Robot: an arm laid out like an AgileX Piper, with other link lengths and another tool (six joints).
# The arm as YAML. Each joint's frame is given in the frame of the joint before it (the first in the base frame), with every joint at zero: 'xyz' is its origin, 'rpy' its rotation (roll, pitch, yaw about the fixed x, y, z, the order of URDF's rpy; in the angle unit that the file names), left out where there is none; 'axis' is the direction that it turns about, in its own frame. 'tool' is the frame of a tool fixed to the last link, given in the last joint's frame.
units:
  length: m
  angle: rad
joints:
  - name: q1
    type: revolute
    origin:
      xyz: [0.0, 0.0, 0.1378]
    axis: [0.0, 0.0, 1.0]
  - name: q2
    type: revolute
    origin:
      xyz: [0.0, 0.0, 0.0]
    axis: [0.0, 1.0, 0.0]
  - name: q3
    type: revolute
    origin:
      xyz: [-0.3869, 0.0, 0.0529]
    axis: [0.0, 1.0, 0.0]
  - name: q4
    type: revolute
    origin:
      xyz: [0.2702, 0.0, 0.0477]
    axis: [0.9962, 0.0, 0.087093]
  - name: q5
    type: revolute
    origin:
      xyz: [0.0, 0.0, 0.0]
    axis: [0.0, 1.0, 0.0]
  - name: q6
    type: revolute
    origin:
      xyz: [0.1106, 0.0, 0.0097]
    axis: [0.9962, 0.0, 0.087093]
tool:
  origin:
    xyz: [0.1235, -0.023, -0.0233]
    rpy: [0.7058, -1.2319, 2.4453]
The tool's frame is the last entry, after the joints.
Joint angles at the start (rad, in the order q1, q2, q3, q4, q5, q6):
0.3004, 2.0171, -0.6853, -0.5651, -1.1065, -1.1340
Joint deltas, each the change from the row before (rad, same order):
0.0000, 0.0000, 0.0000, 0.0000, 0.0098, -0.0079
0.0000, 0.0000, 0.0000, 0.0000, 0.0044, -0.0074
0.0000, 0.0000, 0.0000, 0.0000, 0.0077, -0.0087
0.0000, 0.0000, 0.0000, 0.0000, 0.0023, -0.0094
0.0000, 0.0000, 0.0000, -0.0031, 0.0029, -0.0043
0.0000, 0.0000, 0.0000, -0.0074, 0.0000, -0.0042
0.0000, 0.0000, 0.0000, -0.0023, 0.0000, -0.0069
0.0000, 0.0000, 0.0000, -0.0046, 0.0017, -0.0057
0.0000, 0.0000, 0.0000, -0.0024, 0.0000, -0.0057
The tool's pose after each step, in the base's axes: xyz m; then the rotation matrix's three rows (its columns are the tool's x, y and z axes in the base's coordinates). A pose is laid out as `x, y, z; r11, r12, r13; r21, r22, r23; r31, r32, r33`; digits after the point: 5 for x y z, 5 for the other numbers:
0.49768, 0.23587, 0.18180; -0.82333, 0.15775, 0.54519; 0.56362, 0.11425, 0.81810; 0.06677, 0.98085, -0.18298
0.49766, 0.23574, 0.18109; -0.82387, 0.15537, 0.54507; 0.56358, 0.12245, 0.81694; 0.06018, 0.98024, -0.18844
0.49763, 0.23545, 0.17968; -0.82416, 0.15424, 0.54495; 0.56389, 0.13384, 0.81493; 0.05276, 0.97893, -0.19728
0.49759, 0.23546, 0.17952; -0.82527, 0.14902, 0.54472; 0.56302, 0.14196, 0.81416; 0.04399, 0.97859, -0.20106
0.49717, 0.23589, 0.17895; -0.82720, 0.14714, 0.54230; 0.56052, 0.14832, 0.81475; 0.03945, 0.97793, -0.20517
0.49619, 0.23718, 0.17892; -0.83173, 0.14235, 0.53662; 0.55416, 0.15445, 0.81795; 0.03356, 0.97769, -0.20734
0.49585, 0.23768, 0.17911; -0.83389, 0.13677, 0.53472; 0.55130, 0.16017, 0.81879; 0.02634, 0.97757, -0.20896
0.49522, 0.23843, 0.17882; -0.83686, 0.13258, 0.53112; 0.54705, 0.16721, 0.82023; 0.01994, 0.97697, -0.21246
0.49487, 0.23892, 0.17897; -0.83884, 0.12779, 0.52917; 0.54421, 0.17209, 0.82111; 0.01386, 0.97676, -0.21390

